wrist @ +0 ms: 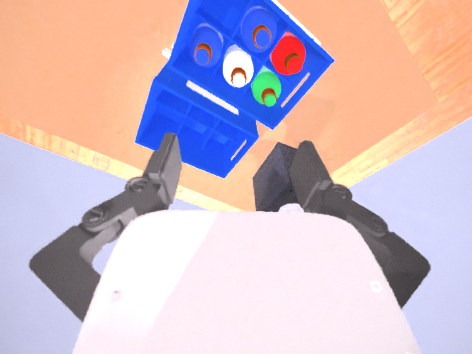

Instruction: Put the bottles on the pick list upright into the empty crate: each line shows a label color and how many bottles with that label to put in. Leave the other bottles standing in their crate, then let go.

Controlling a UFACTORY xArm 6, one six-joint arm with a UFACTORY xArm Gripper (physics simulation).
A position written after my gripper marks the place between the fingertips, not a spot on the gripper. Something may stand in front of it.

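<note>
I can see my gripper (238,152) here. With it in the scene are a white bottle (238,69) and a green bottle (266,87), and I see a red bottle (288,56) too.
</note>
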